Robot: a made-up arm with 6 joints. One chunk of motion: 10 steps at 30 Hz.
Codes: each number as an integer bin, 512 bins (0 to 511) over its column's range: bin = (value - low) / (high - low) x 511, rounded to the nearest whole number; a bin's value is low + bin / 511 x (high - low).
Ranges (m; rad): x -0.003..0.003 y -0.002..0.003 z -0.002..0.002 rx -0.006..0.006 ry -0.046..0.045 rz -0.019..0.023
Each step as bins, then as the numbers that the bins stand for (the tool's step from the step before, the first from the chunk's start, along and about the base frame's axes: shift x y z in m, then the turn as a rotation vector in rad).
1 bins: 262 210 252 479 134 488
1 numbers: 0.00008 0.00005 -0.00003 0.00525 -0.02214 0.02111
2 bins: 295 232 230 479 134 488
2 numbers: 0.00046 0.00027 -0.00020 0.00525 -0.02214 0.02111
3 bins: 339 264 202 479 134 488
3 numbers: 0.00098 0.00058 -0.00042 0.00525 -0.02214 0.02111
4 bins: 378 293 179 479 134 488
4 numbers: 0.00144 0.00087 -0.00060 0.00525 -0.02214 0.02111
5 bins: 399 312 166 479 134 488
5 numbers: 0.00168 0.00105 -0.00070 0.00525 -0.02214 0.02111
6 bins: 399 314 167 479 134 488
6 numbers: 0.00168 0.00107 -0.00069 0.00525 -0.02214 0.02111
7 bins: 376 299 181 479 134 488
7 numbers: 0.00141 0.00093 -0.00058 0.00525 -0.02214 0.02111
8 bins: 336 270 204 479 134 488
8 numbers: 0.00095 0.00064 -0.00040 0.00525 -0.02214 0.02111
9 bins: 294 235 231 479 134 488
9 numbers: 0.00045 0.00030 -0.00019 0.00525 -0.02214 0.02111
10 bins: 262 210 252 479 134 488
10 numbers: 0.00008 0.00005 -0.00003 0.00525 -0.02214 0.02111
